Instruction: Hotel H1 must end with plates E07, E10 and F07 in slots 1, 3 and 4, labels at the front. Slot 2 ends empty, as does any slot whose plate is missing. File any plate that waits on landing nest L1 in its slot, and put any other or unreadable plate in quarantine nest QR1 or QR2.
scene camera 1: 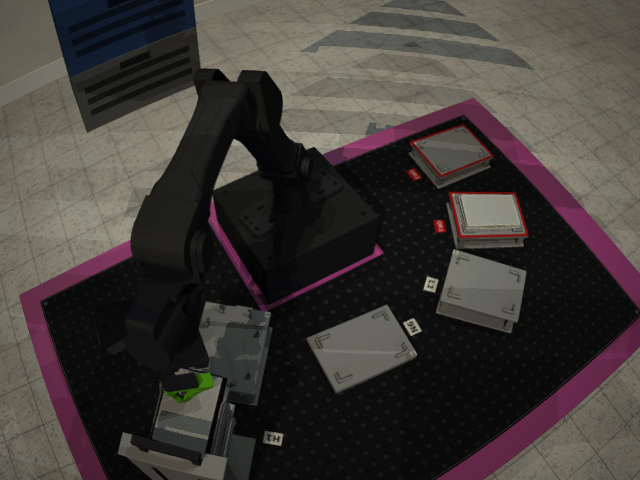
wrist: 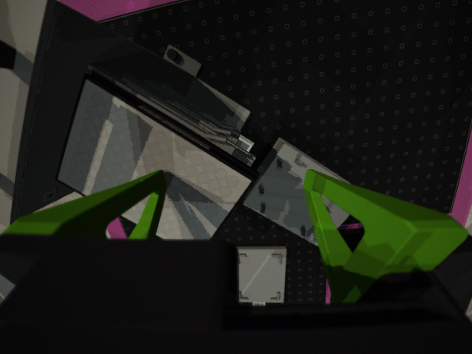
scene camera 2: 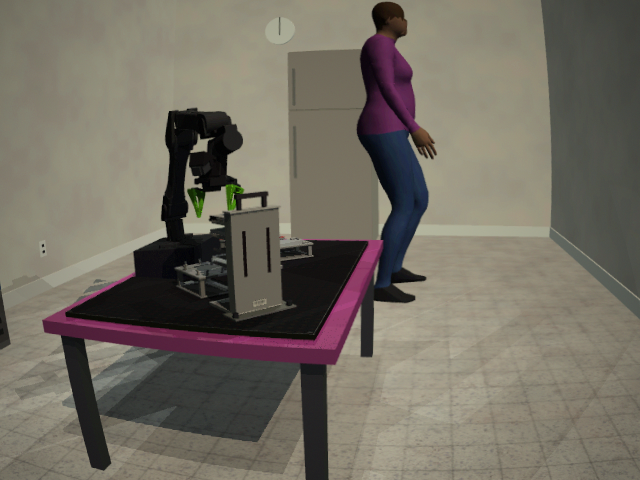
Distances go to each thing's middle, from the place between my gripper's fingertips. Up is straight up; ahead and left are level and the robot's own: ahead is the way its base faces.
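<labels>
The base of rack H1 [wrist: 206, 96] sits 220 mm below my hand, 80 mm ahead of it and 30 mm to the right of it. Going by their middles, the base of rack H1 is the nearest to my hand of the things named here. There is also the N6 nest [scene camera 1: 350, 353], which is 320 mm to the left of my hand, 50 mm ahead of it and, again, 220 mm below it.
</labels>
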